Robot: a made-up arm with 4 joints.
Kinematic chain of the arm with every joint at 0, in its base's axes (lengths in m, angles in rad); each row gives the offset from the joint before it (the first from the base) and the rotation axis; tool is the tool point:
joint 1: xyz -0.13 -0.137 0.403 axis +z
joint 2: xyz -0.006 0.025 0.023 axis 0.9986 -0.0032 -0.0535
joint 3: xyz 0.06 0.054 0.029 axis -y
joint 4: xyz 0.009 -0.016 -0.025 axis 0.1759 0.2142 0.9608
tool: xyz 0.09 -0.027 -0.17
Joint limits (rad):
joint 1: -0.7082..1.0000
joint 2: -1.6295..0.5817
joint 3: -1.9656..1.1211
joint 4: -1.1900..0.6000
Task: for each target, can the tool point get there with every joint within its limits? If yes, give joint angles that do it. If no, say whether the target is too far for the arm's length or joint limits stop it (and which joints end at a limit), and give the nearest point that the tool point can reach.
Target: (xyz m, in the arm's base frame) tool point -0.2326 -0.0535 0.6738
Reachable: no: joint limits stop it (at a limit: joint 3, joint 4) | nearest point -0.2130 -0.0694 0.5448 | short by 0.131 m
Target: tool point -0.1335 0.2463 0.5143
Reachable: no: too far | nearest point -0.0619 0.1411 0.4503 | short by 0.142 m
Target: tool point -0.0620 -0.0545 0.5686
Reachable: no: joint limits stop it (at a limit: joint 1, joint 2, joint 4) | nearest point 0.0106 -0.0612 0.5248 | short by 0.085 m
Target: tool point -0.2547 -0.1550 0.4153
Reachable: yes | joints -0.5318 -0.4594 -1.4124 -0.9485
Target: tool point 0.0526 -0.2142 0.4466
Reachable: yes | joints 0.1508 -1.0625 0.3523 -0.9917
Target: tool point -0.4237 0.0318 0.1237
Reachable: no: too far | nearest point -0.2609 -0.0307 0.2867 | short by 0.239 m
